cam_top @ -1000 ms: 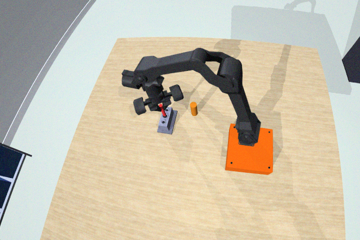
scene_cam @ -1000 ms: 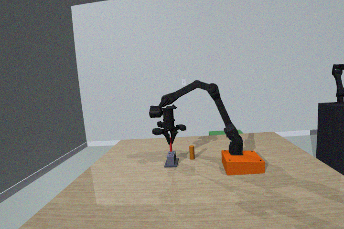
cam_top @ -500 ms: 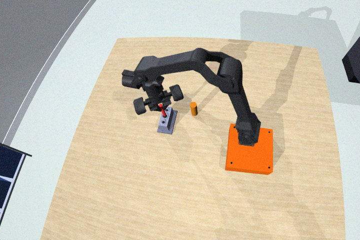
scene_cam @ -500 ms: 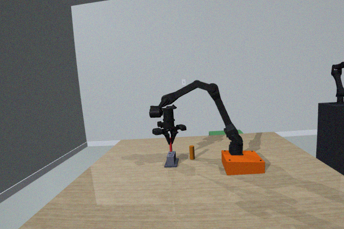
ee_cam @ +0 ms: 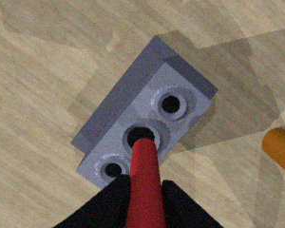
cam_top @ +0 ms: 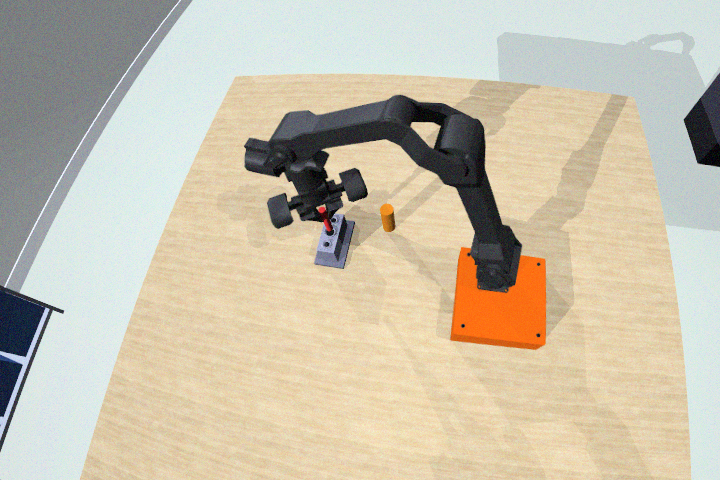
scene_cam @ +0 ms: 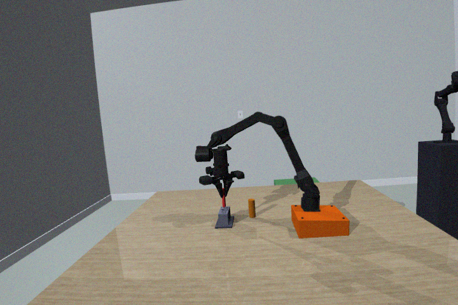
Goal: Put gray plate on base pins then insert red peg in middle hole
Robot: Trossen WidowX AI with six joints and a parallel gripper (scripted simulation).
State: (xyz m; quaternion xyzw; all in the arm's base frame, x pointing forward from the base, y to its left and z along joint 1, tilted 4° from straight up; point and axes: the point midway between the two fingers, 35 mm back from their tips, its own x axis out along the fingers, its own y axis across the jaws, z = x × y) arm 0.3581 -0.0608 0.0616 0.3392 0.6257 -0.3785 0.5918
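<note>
Now: the gray plate 7 cm below my gripper tip. Also, from my gripper tip: orange cylinder 12 cm behind, 6 cm to the right, 7 cm below; red peg right at my gripper tip; gray base 11 cm below.
</note>
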